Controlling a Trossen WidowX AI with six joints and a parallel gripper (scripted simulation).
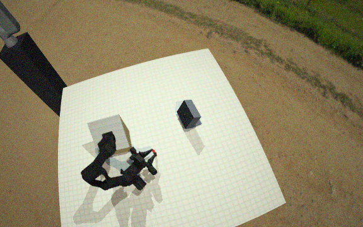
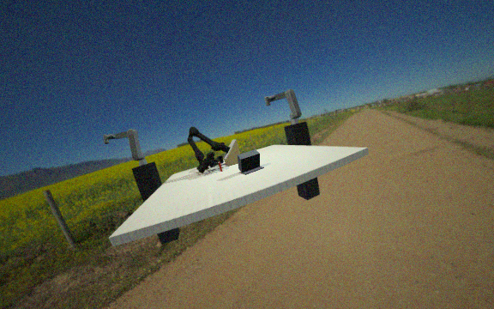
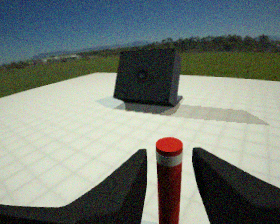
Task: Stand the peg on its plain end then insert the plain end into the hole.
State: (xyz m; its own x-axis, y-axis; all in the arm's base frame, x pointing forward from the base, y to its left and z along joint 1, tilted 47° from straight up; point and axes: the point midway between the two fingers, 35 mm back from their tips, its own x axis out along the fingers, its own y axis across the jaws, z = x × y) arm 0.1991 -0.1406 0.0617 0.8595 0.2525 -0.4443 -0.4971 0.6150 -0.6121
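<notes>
Now: gripper tip 10 mm past the red peg and 10 mm above it. The rest, counted from my gripper tip: sloped panel block: 250 mm ahead, 170 mm to the left, 10 mm below.
</notes>
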